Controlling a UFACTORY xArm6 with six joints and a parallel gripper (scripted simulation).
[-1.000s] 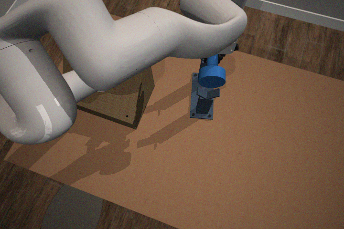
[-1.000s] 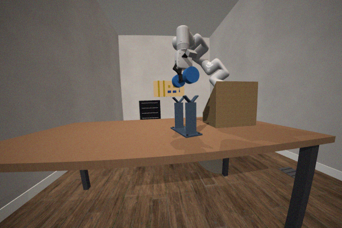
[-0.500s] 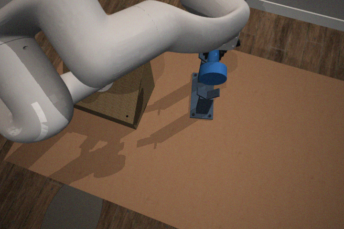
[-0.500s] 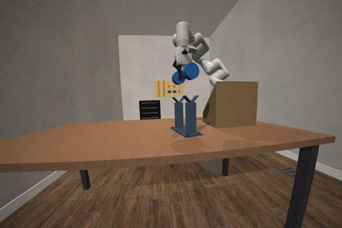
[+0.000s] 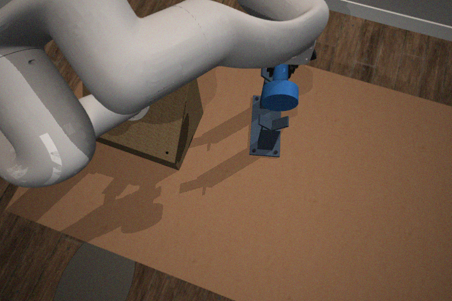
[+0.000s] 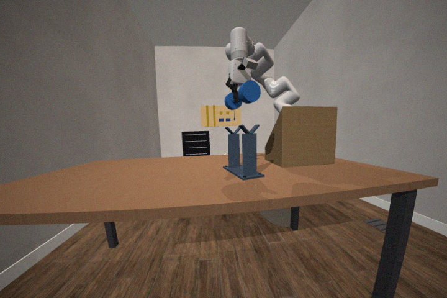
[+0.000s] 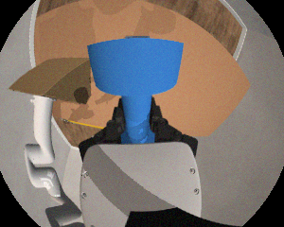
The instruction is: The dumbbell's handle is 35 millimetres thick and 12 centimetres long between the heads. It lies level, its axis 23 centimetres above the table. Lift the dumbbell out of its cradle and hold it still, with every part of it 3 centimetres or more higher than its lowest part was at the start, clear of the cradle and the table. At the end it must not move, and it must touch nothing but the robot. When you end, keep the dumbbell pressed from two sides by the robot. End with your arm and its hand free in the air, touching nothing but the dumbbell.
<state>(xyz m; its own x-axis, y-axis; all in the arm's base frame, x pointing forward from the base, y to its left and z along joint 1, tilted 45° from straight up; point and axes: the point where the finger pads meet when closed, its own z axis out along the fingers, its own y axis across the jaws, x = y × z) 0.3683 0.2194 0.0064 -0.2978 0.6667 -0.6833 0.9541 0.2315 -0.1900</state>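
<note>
Now: the blue dumbbell right at my hand. Round my hand: dark blue cradle 240 mm below.
</note>
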